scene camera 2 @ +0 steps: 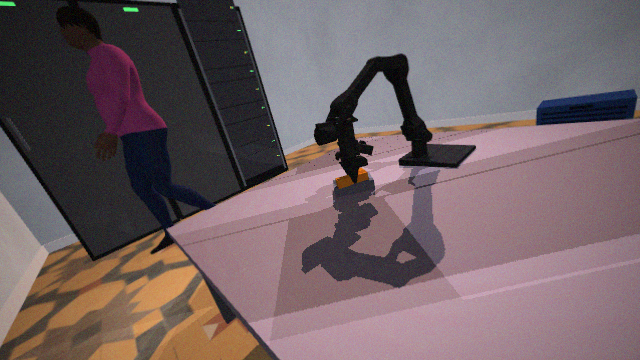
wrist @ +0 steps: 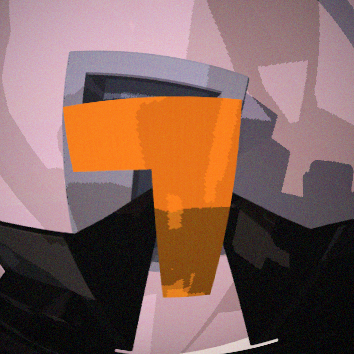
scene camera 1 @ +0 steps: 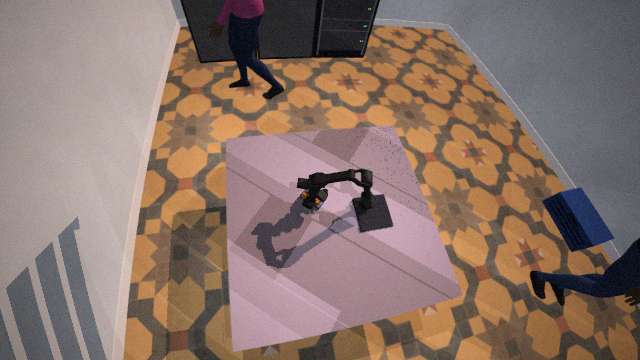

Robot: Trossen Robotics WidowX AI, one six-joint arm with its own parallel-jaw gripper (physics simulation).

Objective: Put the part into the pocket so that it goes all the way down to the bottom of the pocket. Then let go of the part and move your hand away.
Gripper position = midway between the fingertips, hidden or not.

My gripper [scene camera 2: 353,181] grips an orange L-shaped block [wrist: 190,143]. I also see a grey pocket block [wrist: 91,75].
My gripper shows as well in the wrist view [wrist: 186,195].
